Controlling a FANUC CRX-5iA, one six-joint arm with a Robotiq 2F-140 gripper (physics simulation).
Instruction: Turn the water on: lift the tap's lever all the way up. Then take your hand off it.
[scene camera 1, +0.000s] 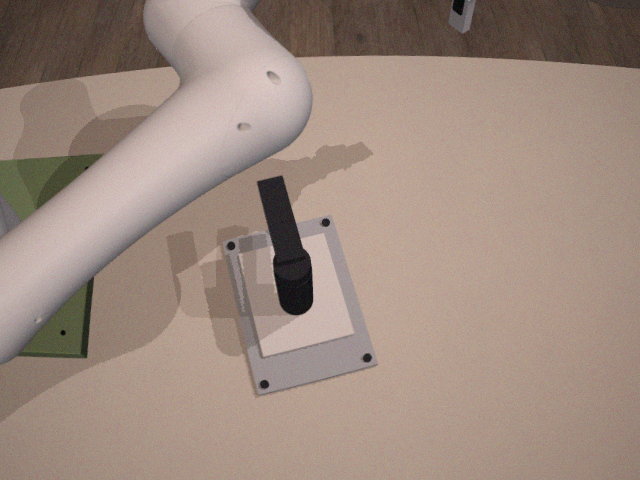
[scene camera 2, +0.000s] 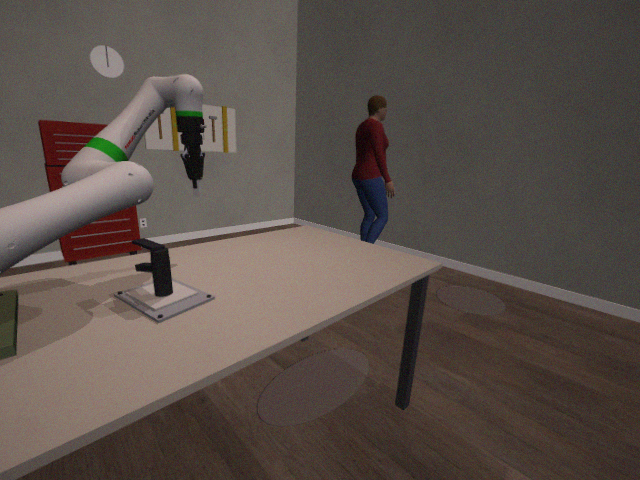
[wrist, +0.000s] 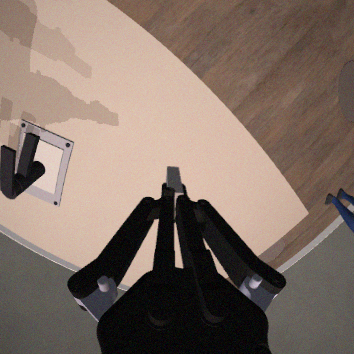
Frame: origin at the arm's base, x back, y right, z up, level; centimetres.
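Where they show: gripper, fingertip midpoint: (scene camera 1: 458, 26) (scene camera 2: 197, 196) (wrist: 171, 175).
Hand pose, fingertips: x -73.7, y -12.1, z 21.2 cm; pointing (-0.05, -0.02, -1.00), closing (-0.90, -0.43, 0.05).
After its pixels a point has its place.
The black tap (scene camera 1: 295, 297) {x -44.4, y 16.0, z 5.7 cm} (scene camera 2: 162, 273) {x -43.9, y 15.9, z 5.2 cm} (wrist: 34, 172) {x -46.4, y 12.0, z 2.9 cm} stands upright on a grey and white base plate (scene camera 1: 315, 366) {x -45.3, y 23.7, z -2.4 cm} (scene camera 2: 178, 311) {x -42.4, y 25.6, z -2.4 cm} (wrist: 60, 186) {x -52.9, y 16.9, z -2.4 cm}. Its flat black lever (scene camera 1: 280, 214) {x -44.6, y 7.5, z 12.4 cm} (scene camera 2: 147, 243) {x -44.1, y 8.3, z 12.4 cm} (wrist: 8, 167) {x -45.1, y 6.2, z 12.4 cm} reaches out from the top, over the short spout (scene camera 2: 143, 267) {x -43.0, y 6.4, z 4.8 cm} (wrist: 29, 154) {x -45.5, y 5.6, z 5.4 cm}. In scene camera 2 the lever looks close to level, its free end slightly higher in the picture; its exact angle is hard to tell. My gripper (scene camera 1: 460, 26) {x -73.7, y -12.1, z 21.2 cm} (scene camera 2: 195, 189) {x -73.7, y -12.1, z 21.2 cm} (wrist: 171, 175) {x -73.7, y -12.1, z 21.2 cm} is shut and empty, fingers pointing down, high above the table and well to the side of the tap, not touching it.
A green block or plate (scene camera 1: 56, 338) {x -8.2, y 13.4, z -0.3 cm} (scene camera 2: 7, 325) {x -12.6, y 6.2, z -0.6 cm} lies on the table (scene camera 1: 491, 258) {x -75.2, y 13.4, z -3.2 cm} (scene camera 2: 248, 289) {x -64.5, y 27.6, z -3.2 cm} (wrist: 135, 100) {x -63.1, y -16.4, z -3.2 cm} near the arm's base. The arm's pale link (scene camera 1: 155, 155) {x -33.1, y 8.0, z 30.6 cm} (scene camera 2: 77, 206) {x -28.0, y 12.6, z 25.4 cm} passes above the table beside the tap. A person (scene camera 2: 370, 155) stands beyond the table.
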